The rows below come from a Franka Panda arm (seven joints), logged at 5 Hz.
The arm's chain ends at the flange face. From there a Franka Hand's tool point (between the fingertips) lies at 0.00 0.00 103.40 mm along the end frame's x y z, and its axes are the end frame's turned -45 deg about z.
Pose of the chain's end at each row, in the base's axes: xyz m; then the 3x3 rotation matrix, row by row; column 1 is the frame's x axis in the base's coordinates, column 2 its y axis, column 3 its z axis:
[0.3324, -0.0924, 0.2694], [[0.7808, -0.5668, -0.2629], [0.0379, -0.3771, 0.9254], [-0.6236, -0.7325, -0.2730]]
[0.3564, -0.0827, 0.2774], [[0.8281, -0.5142, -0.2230], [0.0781, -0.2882, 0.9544], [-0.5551, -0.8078, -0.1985]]
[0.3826, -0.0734, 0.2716], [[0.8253, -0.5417, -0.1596], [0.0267, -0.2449, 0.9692], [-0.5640, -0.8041, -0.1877]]
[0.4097, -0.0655, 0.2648], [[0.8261, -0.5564, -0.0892], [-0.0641, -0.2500, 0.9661], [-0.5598, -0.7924, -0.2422]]
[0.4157, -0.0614, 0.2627], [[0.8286, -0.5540, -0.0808], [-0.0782, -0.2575, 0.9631], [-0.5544, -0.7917, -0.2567]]
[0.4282, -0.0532, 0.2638], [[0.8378, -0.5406, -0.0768], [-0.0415, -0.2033, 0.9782], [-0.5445, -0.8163, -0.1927]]
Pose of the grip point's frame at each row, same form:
[0.3052, 0.0033, 0.2412], [[0.9529, 0.1513, -0.2629], [0.2934, -0.2399, 0.9254], [0.0770, -0.9589, -0.2730]]
[0.3333, 0.0160, 0.2569], [[0.9491, 0.2220, -0.2230], [0.2590, -0.1486, 0.9544], [0.1787, -0.9637, -0.1985]]
[0.3661, 0.0268, 0.2522], [[0.9666, 0.2005, -0.1596], [0.1921, -0.1543, 0.9692], [0.1698, -0.9674, -0.1877]]
[0.4005, 0.0344, 0.2398], [[0.9776, 0.1907, -0.0892], [0.1315, -0.2221, 0.9661], [0.1645, -0.9561, -0.2422]]
[0.4073, 0.0382, 0.2362], [[0.9776, 0.1942, -0.0808], [0.1268, -0.2374, 0.9631], [0.1678, -0.9518, -0.2567]]
[0.4203, 0.0479, 0.2439], [[0.9747, 0.2102, -0.0768], [0.1144, -0.1731, 0.9782], [0.1922, -0.9622, -0.1927]]

